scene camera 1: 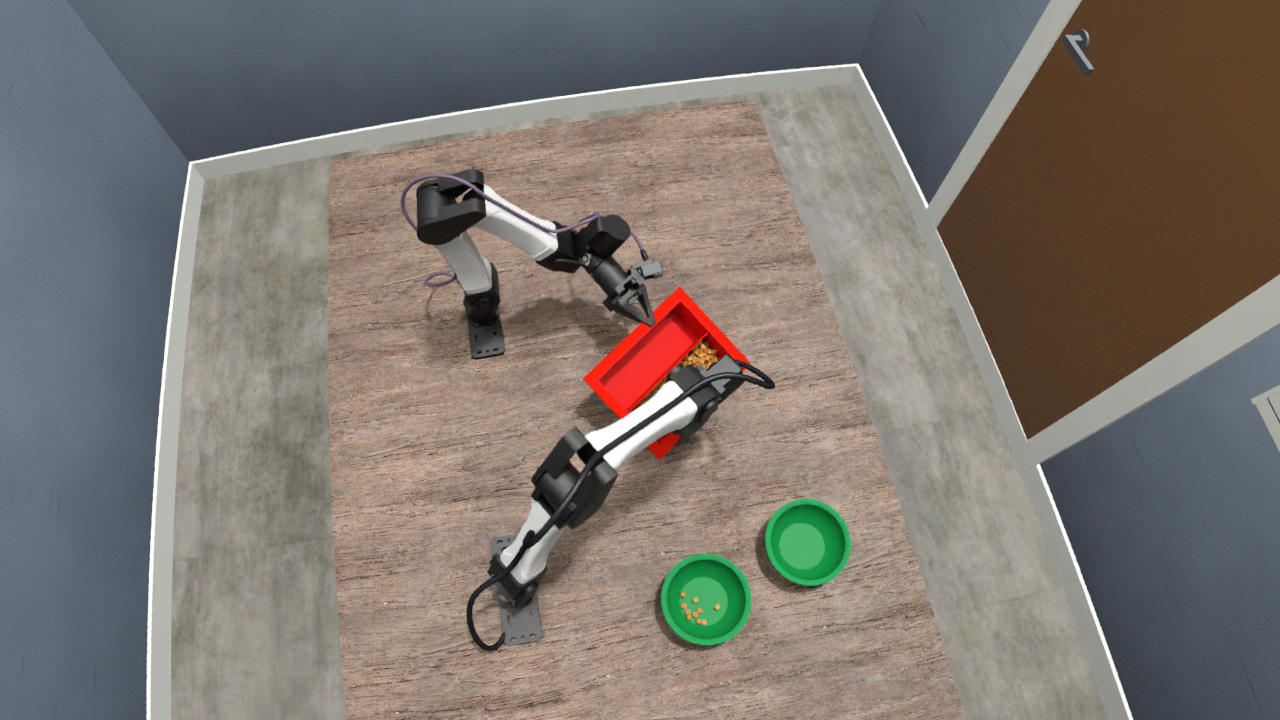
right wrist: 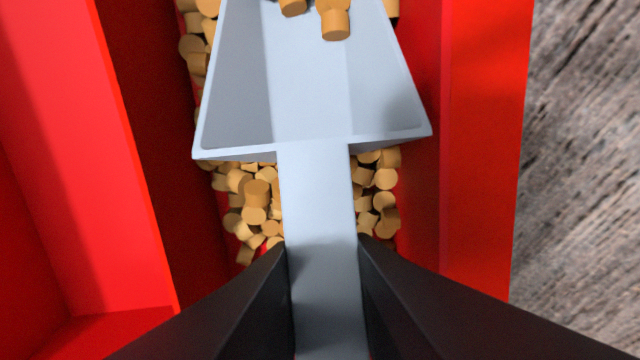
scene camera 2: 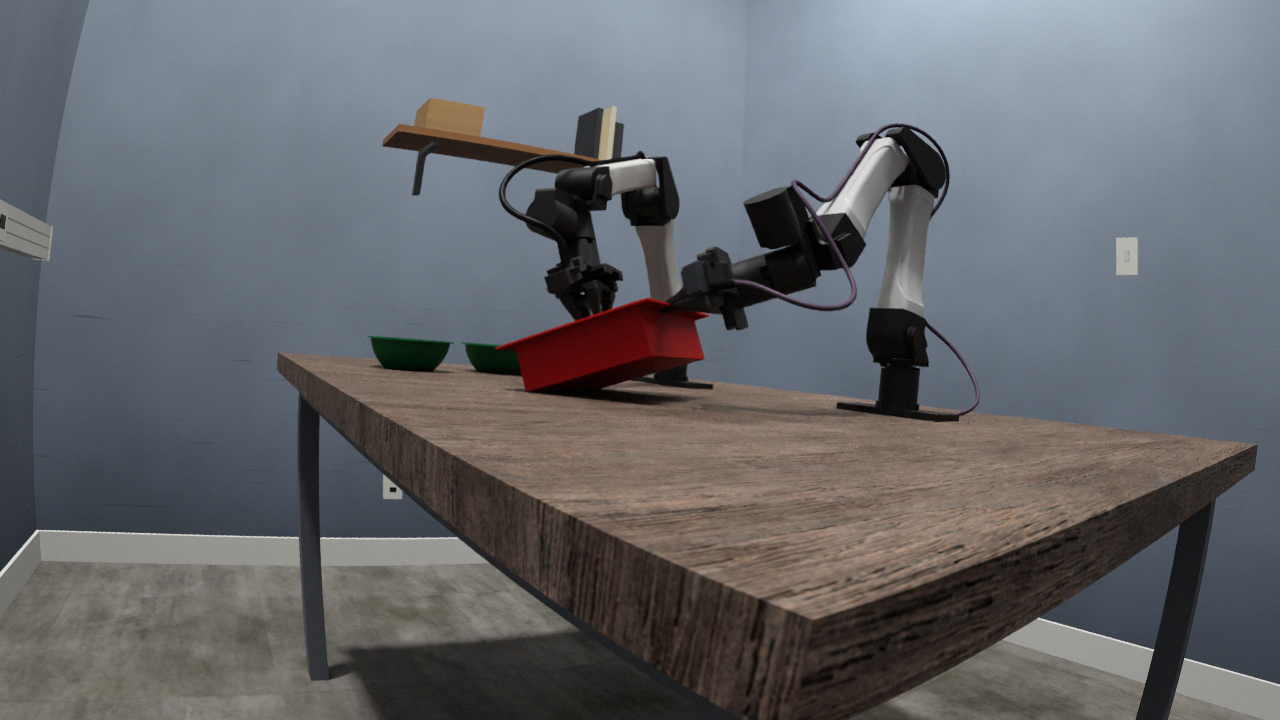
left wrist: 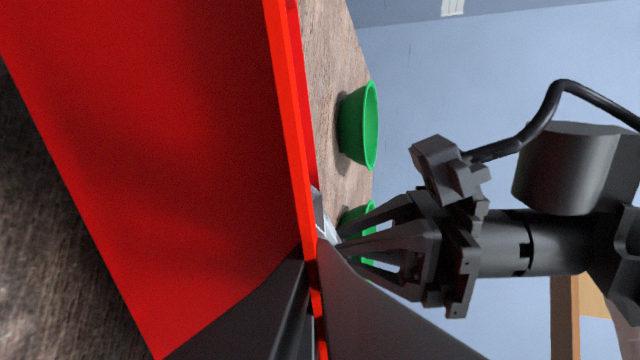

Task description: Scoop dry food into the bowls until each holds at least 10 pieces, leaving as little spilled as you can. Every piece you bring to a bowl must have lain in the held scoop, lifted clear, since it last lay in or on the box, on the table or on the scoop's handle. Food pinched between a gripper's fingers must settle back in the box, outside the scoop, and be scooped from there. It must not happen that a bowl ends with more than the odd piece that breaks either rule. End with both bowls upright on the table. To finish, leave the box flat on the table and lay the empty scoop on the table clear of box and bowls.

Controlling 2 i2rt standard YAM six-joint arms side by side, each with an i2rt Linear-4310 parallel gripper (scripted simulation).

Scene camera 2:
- red box: 634,340
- green bowl: 484,358
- green bowl: 393,353
